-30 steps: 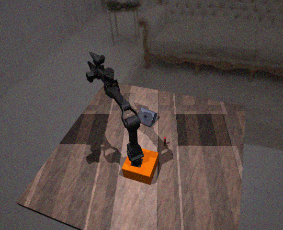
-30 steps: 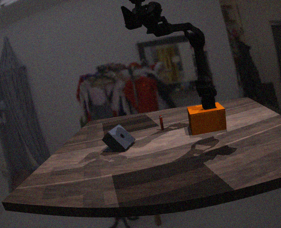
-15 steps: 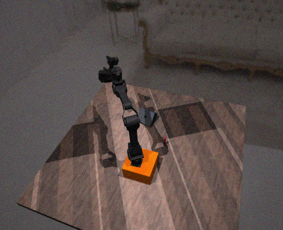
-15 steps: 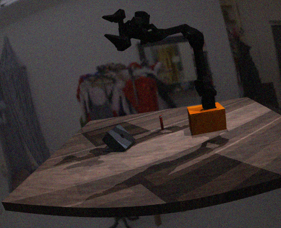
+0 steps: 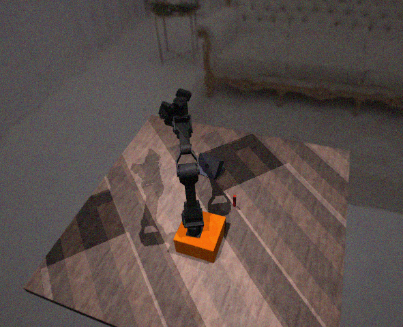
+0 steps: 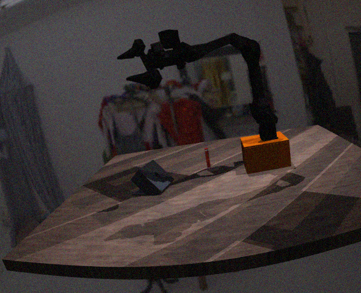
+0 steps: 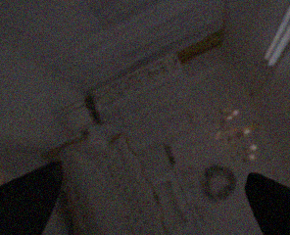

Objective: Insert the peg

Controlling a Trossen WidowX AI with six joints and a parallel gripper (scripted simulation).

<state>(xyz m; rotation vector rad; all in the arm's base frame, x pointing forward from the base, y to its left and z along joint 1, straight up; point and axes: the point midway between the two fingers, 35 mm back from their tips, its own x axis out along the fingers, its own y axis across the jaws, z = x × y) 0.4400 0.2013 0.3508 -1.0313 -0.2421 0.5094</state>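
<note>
My gripper tip is now 400 mm above the red peg, 340 mm to the left of it and 220 mm past it. The rest, counted from my gripper tip: grey-blue sloped panel (420 mm below, 160 mm to the right, 10 mm behind).
</note>
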